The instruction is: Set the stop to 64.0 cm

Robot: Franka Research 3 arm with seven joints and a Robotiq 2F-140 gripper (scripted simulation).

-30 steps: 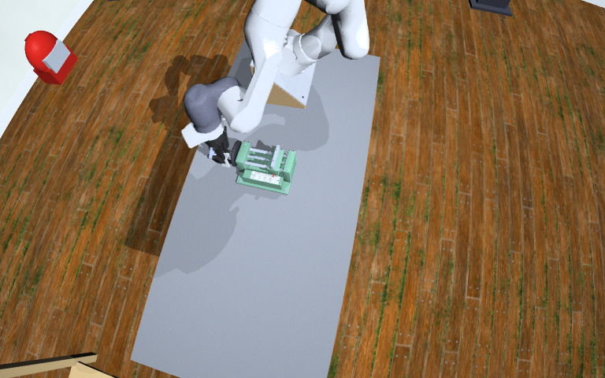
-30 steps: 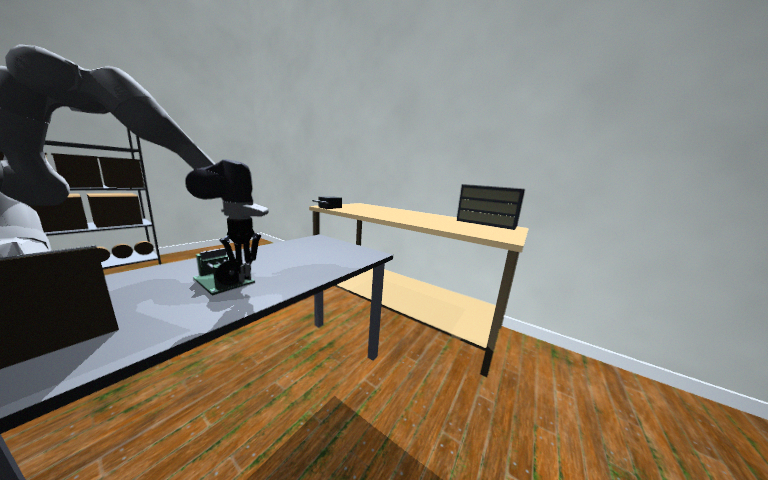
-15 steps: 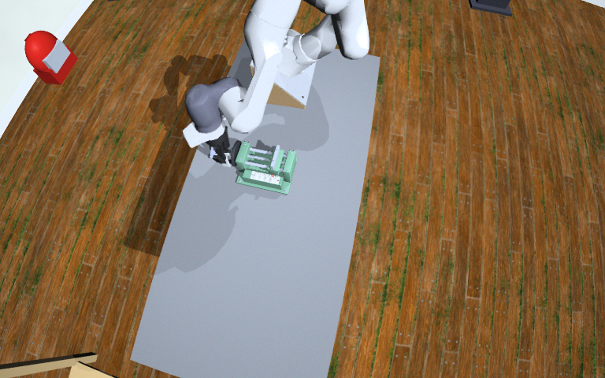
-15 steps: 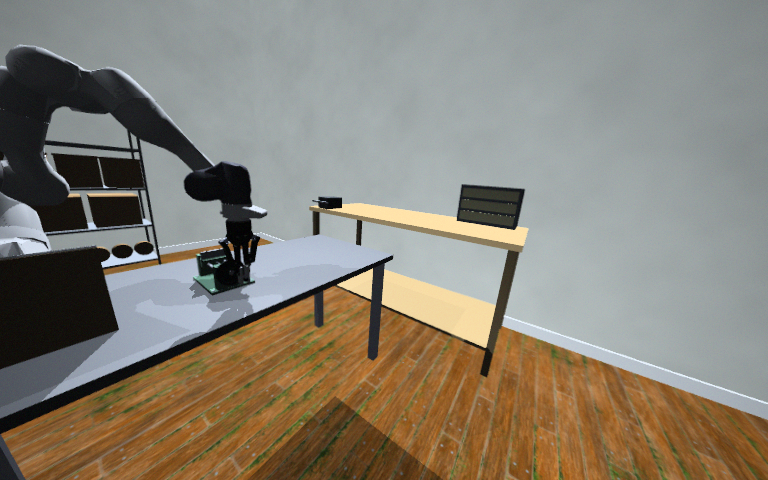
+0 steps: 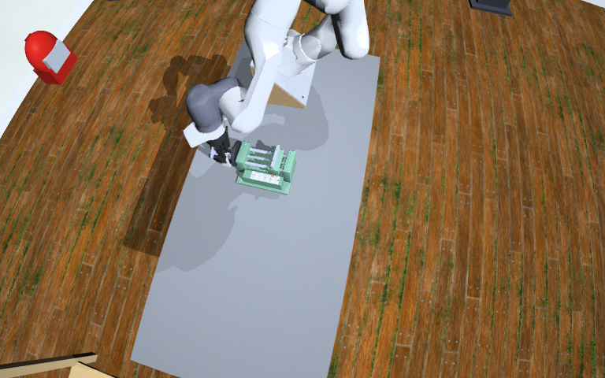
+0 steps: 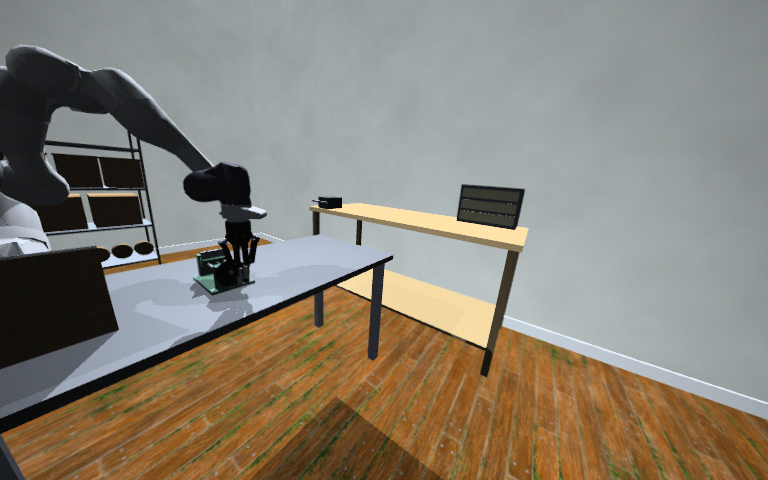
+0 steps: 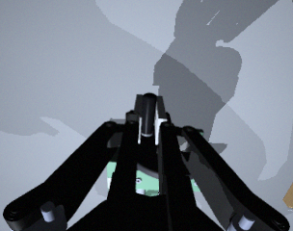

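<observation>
The dark handwheel is 20 mm to the left of my hand and 10 mm below it. Round my hand: stop carriage (180 mm to the left, 20 mm above, 10 mm ahead).
</observation>
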